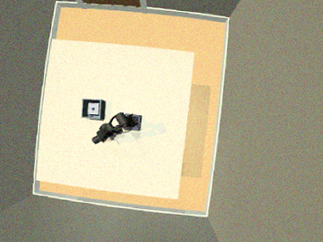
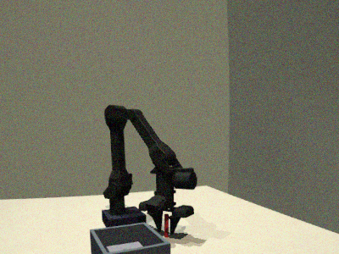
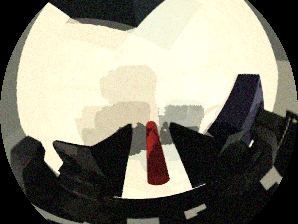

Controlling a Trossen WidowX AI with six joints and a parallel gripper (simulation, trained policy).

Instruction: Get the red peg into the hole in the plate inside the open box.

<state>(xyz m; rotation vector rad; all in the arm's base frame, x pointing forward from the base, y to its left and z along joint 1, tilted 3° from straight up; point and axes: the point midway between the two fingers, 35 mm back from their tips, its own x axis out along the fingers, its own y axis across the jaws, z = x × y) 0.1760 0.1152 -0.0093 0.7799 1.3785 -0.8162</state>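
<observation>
My gripper tip is 180 mm to the left of the light plate, 170 mm short of it and 30 mm below it. Also, from my gripper tip: red peg: 30 mm above; then dark-grey box: 180 mm to the right, 170 mm ahead, 10 mm above.
</observation>
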